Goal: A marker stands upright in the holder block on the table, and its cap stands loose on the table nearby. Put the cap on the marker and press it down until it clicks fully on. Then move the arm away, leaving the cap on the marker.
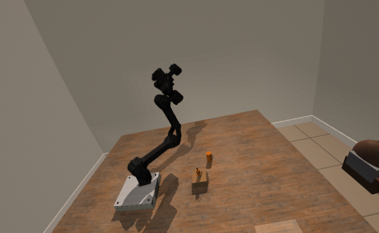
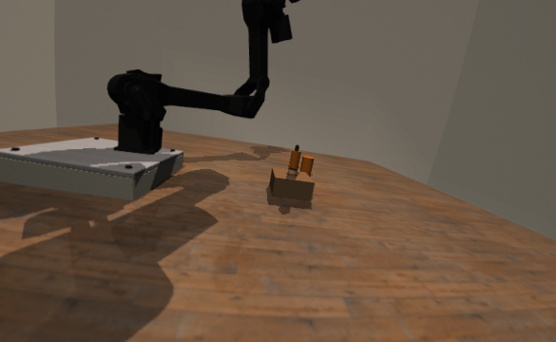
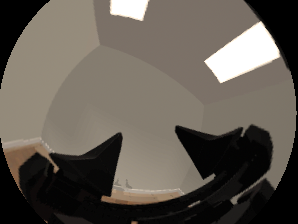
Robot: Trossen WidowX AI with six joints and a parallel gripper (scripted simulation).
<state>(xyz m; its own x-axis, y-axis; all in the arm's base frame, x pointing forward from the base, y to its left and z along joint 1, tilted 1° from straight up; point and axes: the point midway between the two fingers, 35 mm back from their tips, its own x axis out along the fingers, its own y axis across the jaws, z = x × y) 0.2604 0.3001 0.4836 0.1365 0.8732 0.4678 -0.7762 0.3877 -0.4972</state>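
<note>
My gripper tip is now 100 mm short of the orange cap, 280 mm to the left of it and 500 mm above it. The rest, counted from my gripper tip: wooden holder block 10 mm ahead, 410 mm to the right, 510 mm below.
</note>
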